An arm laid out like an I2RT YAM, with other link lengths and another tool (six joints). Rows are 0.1 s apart.
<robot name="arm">
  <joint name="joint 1" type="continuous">
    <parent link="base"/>
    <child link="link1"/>
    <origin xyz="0 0 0.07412" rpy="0 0 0"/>
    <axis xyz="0 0 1"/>
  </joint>
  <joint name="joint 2" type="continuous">
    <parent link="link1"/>
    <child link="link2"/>
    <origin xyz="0.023 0.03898 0.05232" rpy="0 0 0"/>
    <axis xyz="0 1 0"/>
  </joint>
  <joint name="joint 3" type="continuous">
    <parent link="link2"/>
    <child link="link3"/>
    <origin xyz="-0.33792 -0.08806 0" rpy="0 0 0"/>
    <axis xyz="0 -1 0"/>
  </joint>
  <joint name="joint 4" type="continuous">
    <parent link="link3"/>
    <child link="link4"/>
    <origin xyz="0.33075 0.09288 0.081" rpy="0 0 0"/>
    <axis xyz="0 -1 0"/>
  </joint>
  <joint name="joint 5" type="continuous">
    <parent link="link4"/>
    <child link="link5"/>
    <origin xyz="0.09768 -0.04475 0.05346" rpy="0 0 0"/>
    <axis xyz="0 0 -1"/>
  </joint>
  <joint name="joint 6" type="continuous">
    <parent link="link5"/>
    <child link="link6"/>
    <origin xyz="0.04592 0 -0.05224" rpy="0 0 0"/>
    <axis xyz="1 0 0"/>
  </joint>
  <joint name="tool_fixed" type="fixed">
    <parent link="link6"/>
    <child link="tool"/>
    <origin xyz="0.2 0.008 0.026" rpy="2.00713 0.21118 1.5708"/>
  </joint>
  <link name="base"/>
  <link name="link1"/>
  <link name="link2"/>
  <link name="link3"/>
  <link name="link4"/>
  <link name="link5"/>
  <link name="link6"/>
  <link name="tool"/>
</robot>
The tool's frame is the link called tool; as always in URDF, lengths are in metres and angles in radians. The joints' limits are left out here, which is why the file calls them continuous.
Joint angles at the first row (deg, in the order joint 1, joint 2, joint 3, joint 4, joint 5, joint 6):
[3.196 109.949 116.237 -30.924 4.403 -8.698]
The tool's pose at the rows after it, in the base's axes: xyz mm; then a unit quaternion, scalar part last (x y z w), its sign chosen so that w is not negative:
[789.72 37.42 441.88 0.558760 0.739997 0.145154 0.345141]
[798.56 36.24 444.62 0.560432 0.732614 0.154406 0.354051]
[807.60 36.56 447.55 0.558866 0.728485 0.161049 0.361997]
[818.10 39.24 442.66 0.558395 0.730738 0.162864 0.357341]
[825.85 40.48 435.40 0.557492 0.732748 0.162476 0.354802]
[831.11 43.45 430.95 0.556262 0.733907 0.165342 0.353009]
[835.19 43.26 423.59 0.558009 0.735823 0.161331 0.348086]
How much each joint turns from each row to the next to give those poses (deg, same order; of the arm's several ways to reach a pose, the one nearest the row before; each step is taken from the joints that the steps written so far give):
[-0.154 1.041 0.485 1.665 -0.814 0.021]
[-0.042 0.729 -0.151 2.483 0.205 0.431]
[-0.012 1.120 0.766 1.645 -0.004 -0.012]
[0.023 2.227 2.659 -0.785 -0.445 0.266]
[-0.023 1.452 1.132 0.023 -0.266 -0.027]
[0.097 0.883 0.493 0.404 -0.318 0.181]
[-0.008 1.050 1.053 -0.786 0.061 0.080]

